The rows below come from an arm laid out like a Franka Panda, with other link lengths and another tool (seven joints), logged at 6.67 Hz.
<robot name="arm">
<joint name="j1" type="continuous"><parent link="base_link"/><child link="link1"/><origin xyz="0.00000 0.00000 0.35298"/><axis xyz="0 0 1"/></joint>
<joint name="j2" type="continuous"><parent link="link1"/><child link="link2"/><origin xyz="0.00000 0.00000 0.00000"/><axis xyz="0 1 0"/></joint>
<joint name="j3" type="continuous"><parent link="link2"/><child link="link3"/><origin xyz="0.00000 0.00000 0.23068"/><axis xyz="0 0 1"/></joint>
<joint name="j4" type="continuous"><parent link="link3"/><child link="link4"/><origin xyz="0.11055 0.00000 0.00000"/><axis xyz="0 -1 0"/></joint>
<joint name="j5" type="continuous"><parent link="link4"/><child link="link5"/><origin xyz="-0.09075 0.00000 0.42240"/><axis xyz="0 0 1"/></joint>
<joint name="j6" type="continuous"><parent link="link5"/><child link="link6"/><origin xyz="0.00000 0.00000 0.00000"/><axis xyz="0 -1 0"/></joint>
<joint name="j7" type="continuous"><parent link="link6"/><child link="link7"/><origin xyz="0.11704 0.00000 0.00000"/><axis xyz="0 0 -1"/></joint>
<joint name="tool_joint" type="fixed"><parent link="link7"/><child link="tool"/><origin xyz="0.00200 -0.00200 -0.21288" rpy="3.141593 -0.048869 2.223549"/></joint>
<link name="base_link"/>
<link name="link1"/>
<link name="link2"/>
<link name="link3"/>
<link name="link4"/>
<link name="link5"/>
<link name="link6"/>
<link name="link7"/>
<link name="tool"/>
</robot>
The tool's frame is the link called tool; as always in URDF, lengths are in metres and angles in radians. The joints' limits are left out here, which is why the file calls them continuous.
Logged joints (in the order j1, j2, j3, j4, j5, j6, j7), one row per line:
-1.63, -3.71, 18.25, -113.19, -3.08, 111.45, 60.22
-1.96, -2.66, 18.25, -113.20, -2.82, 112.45, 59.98
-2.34, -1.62, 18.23, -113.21, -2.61, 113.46, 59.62
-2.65, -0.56, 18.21, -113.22, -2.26, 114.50, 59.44
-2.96, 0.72, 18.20, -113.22, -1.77, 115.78, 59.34
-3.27, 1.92, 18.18, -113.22, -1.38, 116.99, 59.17
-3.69, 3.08, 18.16, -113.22, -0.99, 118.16, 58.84
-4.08, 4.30, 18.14, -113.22, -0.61, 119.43, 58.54
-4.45, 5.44, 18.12, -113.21, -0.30, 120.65, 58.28
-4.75, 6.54, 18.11, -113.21, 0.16, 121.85, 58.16
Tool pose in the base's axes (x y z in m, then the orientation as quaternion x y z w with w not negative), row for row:
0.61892, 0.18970, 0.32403, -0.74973, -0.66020, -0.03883, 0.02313
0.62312, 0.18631, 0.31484, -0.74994, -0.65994, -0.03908, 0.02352
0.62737, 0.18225, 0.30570, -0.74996, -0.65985, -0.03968, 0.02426
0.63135, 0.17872, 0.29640, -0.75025, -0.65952, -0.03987, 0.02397
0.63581, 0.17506, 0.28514, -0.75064, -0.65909, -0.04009, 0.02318
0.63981, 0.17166, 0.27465, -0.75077, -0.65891, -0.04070, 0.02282
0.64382, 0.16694, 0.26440, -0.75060, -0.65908, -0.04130, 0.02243
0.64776, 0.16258, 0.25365, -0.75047, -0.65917, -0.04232, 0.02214
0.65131, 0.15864, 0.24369, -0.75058, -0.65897, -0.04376, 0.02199
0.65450, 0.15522, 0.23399, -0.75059, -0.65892, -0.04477, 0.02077
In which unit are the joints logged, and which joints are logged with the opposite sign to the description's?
The joints are logged in degrees. Opposite sign: j5.
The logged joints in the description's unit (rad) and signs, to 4 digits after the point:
-0.0284, -0.0648, 0.3185, -1.9755, 0.0538, 1.9452, 1.0510
-0.0342, -0.0464, 0.3185, -1.9757, 0.0492, 1.9626, 1.0468
-0.0408, -0.0283, 0.3182, -1.9759, 0.0456, 1.9803, 1.0406
-0.0463, -0.0098, 0.3178, -1.9761, 0.0394, 1.9984, 1.0374
-0.0517, 0.0126, 0.3176, -1.9761, 0.0309, 2.0207, 1.0357
-0.0571, 0.0335, 0.3173, -1.9761, 0.0241, 2.0419, 1.0327
-0.0644, 0.0538, 0.3170, -1.9761, 0.0173, 2.0623, 1.0270
-0.0712, 0.0750, 0.3166, -1.9761, 0.0106, 2.0844, 1.0217
-0.0777, 0.0949, 0.3163, -1.9759, 0.0052, 2.1057, 1.0172
-0.0829, 0.1141, 0.3161, -1.9759, -0.0028, 2.1267, 1.0151

